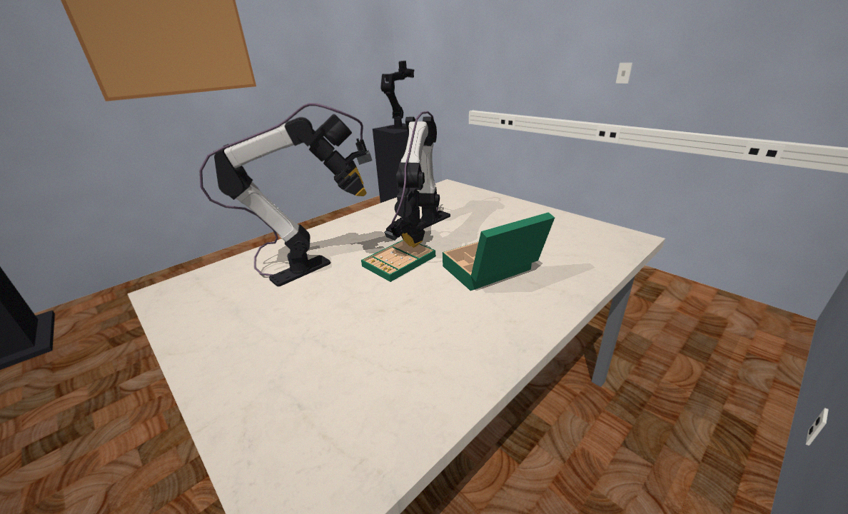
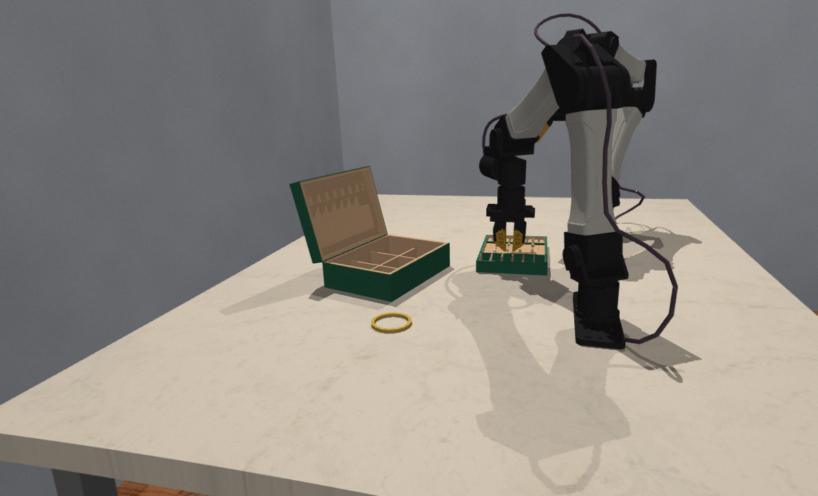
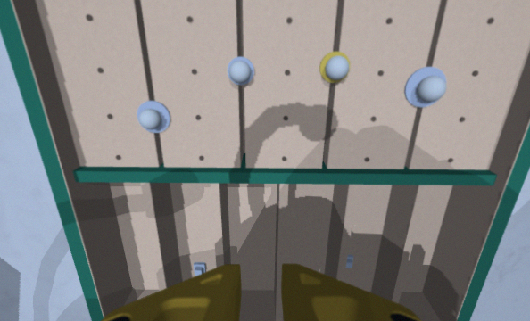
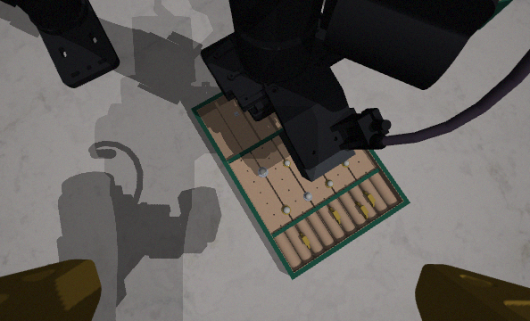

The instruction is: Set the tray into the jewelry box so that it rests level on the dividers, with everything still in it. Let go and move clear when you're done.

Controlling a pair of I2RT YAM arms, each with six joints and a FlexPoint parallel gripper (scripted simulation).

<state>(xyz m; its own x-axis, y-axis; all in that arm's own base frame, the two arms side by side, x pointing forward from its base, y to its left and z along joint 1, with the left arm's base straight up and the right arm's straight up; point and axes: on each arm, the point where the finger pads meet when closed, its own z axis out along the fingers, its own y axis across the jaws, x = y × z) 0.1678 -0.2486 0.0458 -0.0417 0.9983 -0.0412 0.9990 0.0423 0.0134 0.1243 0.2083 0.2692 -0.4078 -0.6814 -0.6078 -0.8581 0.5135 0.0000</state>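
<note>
Now: the jewelry box 27 cm ahead of my left hand, 12 cm to the left of it and 6 cm above it. From my left hand the other things lie so: green tray (6 cm to the right, 4 cm below).
</note>
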